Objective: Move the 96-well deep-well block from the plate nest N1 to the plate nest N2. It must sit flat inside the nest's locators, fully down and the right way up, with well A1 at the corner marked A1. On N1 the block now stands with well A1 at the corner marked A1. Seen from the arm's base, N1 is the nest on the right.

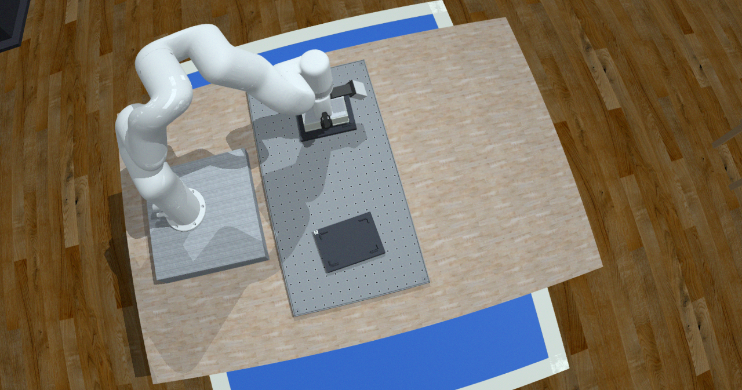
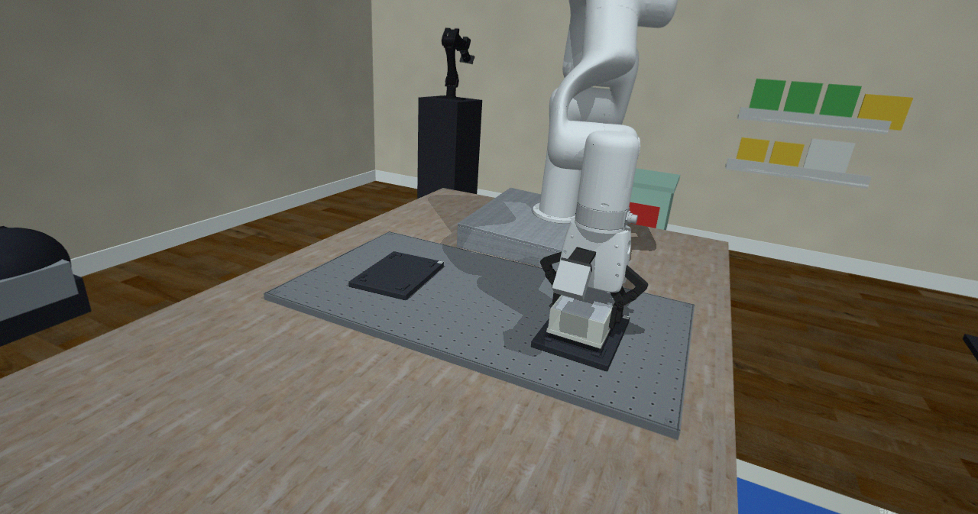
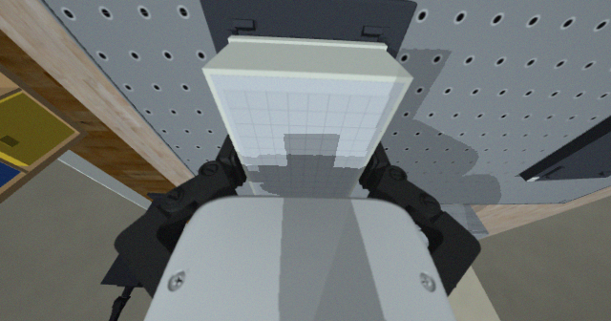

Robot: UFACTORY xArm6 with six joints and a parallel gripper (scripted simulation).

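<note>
Now: hand right at the white 96-well deep-well block. The rest, counted from my hand: dark plate nest N2 (40 mm below); then dark plate nest N1 (380 mm to the right, 40 mm below, 10 mm ahead).
</note>
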